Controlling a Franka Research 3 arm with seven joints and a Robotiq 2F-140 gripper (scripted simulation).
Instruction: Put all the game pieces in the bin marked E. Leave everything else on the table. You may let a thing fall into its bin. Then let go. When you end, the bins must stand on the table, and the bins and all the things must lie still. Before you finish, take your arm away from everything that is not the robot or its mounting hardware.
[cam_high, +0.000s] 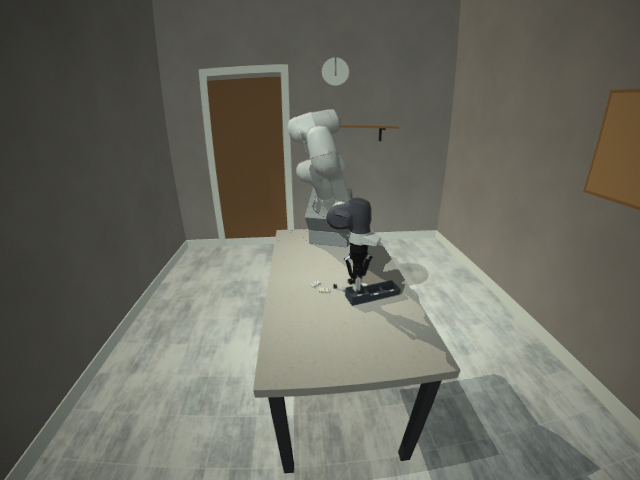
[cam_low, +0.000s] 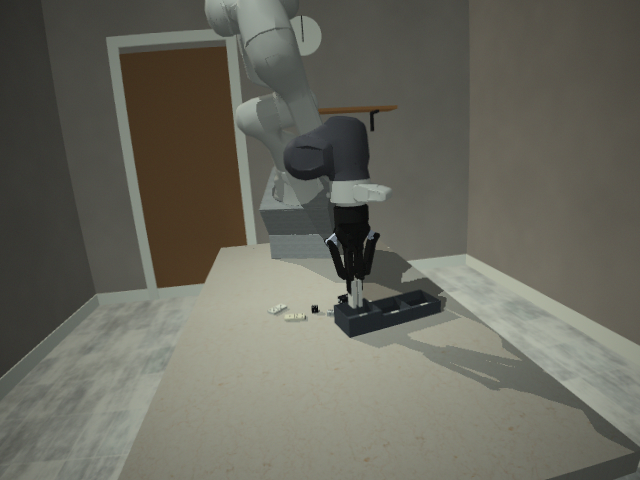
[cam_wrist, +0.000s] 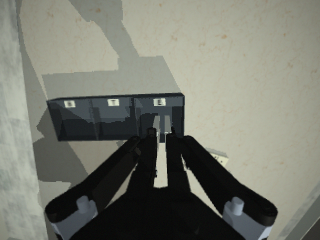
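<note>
Now: the dark three-part bin 80 mm to the left of my hand, 60 mm below it and 20 mm behind it. Round my hand: black die 100 mm behind, 90 mm to the right, 80 mm below; then black box 140 mm behind, 80 mm below, 10 mm to the right; then white usb stick 110 mm behind, 80 mm below, 60 mm to the left.
</note>
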